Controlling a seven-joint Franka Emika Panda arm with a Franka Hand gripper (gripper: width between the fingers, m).
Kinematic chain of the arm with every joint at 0, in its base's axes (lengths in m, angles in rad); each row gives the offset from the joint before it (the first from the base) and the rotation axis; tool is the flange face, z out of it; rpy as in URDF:
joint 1: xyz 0 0 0.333 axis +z
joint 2: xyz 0 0 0 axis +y
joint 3: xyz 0 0 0.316 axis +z
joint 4: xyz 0.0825 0 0 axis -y
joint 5: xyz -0.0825 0 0.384 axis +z
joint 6: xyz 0 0 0 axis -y
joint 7: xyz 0.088 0 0 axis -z
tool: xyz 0 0 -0.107 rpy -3.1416 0 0
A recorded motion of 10 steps. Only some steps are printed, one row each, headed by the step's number.
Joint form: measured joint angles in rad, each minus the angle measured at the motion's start. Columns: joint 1, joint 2, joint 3, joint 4, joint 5, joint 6, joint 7.
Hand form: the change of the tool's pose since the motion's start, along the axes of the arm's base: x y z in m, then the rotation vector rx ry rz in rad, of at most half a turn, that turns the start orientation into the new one. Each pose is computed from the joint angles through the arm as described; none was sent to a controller.
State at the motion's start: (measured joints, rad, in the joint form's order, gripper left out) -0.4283 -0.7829 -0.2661 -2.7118 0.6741 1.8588 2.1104
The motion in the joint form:
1: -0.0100 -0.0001 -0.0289 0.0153 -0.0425 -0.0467 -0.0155
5: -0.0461 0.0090 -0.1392 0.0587 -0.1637 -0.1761 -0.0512
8: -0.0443 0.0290 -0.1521 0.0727 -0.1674 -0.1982 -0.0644
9: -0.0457 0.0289 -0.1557 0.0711 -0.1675 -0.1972 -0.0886
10: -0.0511 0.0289 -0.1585 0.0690 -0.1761 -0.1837 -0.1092
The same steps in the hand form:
1: -0.0088 -0.0086 0.0020 -0.0037 0.0099 0.0253
5: -0.0435 -0.0424 0.0017 0.0140 0.0479 0.0558
8: -0.0440 -0.0466 0.0002 0.0279 0.0541 0.0699
9: -0.0450 -0.0476 -0.0006 0.0213 0.0382 0.0822
10: -0.0467 -0.0511 -0.0018 0.0021 0.0262 0.0829

